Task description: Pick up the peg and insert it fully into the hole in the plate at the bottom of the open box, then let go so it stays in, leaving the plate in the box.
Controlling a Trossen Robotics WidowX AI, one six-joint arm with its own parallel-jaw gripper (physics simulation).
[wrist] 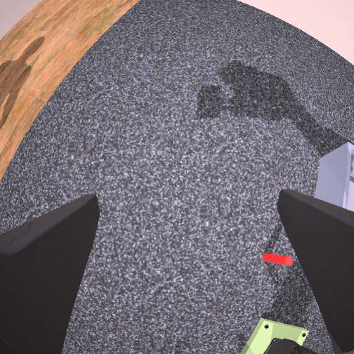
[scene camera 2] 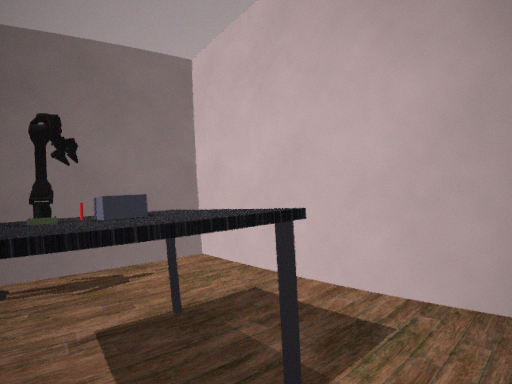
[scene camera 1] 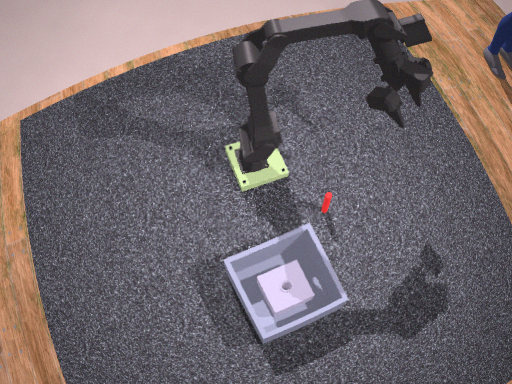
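Pixels of known places: gripper, between the fingertips: (scene camera 2: 73, 164) (scene camera 1: 411, 116); arm's base, origin of its link: (scene camera 2: 41, 218) (scene camera 1: 251, 158).
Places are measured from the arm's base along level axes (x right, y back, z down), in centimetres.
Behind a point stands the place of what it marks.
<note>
A red peg (scene camera 1: 327, 202) @(x -11.8, y -17.1, z -3.4 cm) (scene camera 2: 81, 211) @(x -11.5, y -16.4, z -1.7 cm) (wrist: 277, 259) stands upright on the dark table top, between the arm's green base and the box and near a corner of the box. The open grey-blue box (scene camera 1: 243, 301) @(x 12.3, y -33.3, z -6.3 cm) (scene camera 2: 122, 207) @(x 12.5, y -31.8, z -2.4 cm) (wrist: 333, 180) stands on the table; part of it shows at the right edge of the wrist view. The pale pink plate (scene camera 1: 272, 290) @(x 5.8, y -32.1, z -3.5 cm) lies at the bottom of the box, with a round hole in its middle. My gripper (scene camera 1: 411, 115) @(x -29.9, y -14.0, z -26.6 cm) (scene camera 2: 73, 163) @(x -29.9, y -14.0, z -26.6 cm) (wrist: 191, 202) is open and empty, high above the table, well away from the peg and the box.
The green base plate (scene camera 1: 260, 177) @(x -0.5, y -5.2, z 0.1 cm) (scene camera 2: 42, 221) @(x 4.6, y -0.5, z 1.1 cm) (wrist: 255, 340) holds the arm on the dark table top (scene camera 1: 125, 225) @(x 33.7, y -6.1, z 2.3 cm) (scene camera 2: 200, 218) @(x 57.0, y -47.2, z 2.3 cm) (wrist: 175, 150). A blue and grey object (scene camera 1: 501, 42) shows beyond the table at the upper right of the first scene view. The arm casts shadows on the table.
</note>
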